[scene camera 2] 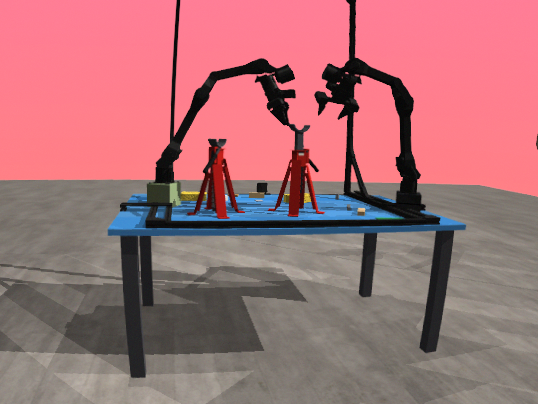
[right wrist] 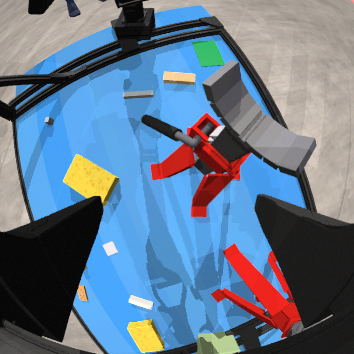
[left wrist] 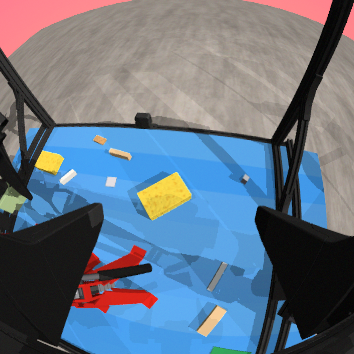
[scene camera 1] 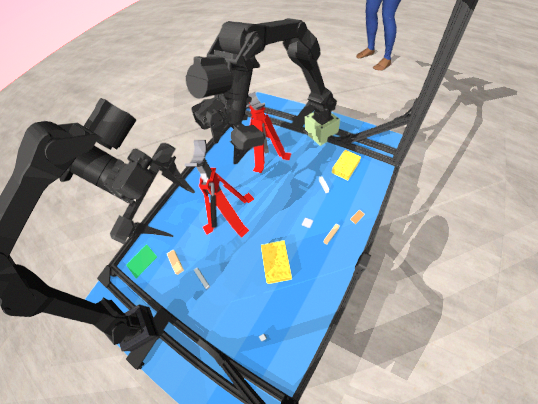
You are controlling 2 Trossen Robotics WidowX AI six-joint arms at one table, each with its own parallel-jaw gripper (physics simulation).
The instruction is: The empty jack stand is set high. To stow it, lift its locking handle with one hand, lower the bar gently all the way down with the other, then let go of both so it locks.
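A red jack stand (scene camera 1: pixel 227 215) (scene camera 2: pixel 296 180) (right wrist: pixel 212 157) stands upright, its grey bar and empty saddle (scene camera 1: pixel 198 150) (scene camera 2: pixel 300 139) (right wrist: pixel 265 130) raised well above the body. Its black locking handle (scene camera 1: pixel 214 210) (scene camera 2: pixel 313 165) (left wrist: pixel 125 272) (right wrist: pixel 160 127) slants down from the top, untouched. My left gripper (scene camera 1: pixel 182 213) (scene camera 2: pixel 330 116) (left wrist: pixel 181 213) is open and empty, above and to the handle's side of the stand. My right gripper (scene camera 1: pixel 225 152) (scene camera 2: pixel 287 123) (right wrist: pixel 180 203) is open and empty, near saddle height on the stand's other side. The left wrist view's left finger hides part of the stand.
A second red jack stand (scene camera 1: pixel 258 120) (scene camera 2: pixel 218 180) (right wrist: pixel 255 280) with its saddle low stands on the right arm's side. Yellow sponges (scene camera 1: pixel 276 262) (scene camera 1: pixel 346 165), small blocks and a green plate (scene camera 1: pixel 141 260) lie on the blue table (scene camera 1: pixel 225 310). Black frame rails edge the table.
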